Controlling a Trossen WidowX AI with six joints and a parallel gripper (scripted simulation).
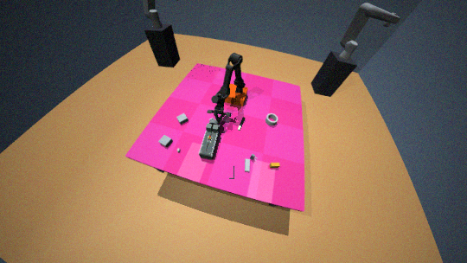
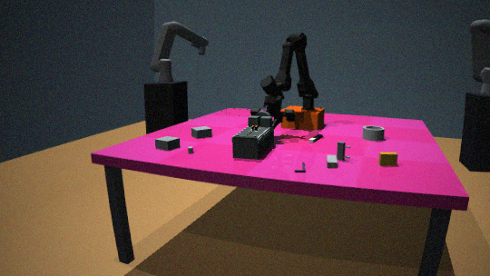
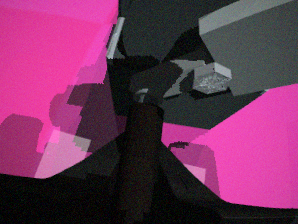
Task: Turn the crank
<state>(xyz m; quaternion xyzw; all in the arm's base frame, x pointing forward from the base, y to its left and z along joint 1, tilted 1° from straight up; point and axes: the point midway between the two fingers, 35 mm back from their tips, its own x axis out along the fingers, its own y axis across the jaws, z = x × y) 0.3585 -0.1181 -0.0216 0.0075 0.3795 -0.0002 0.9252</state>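
Now: gripper tip 150 mm short of the red pointer, 40 mm below it and 20 mm to the left of it. Also, from my gripper tip: small cube 270 mm ahead, 240 mm to the right, 30 mm below; then black-and-white stick 180 mm to the left, 50 mm behind, 30 mm below; then dark crank handle 30 mm above, 20 mm behind.
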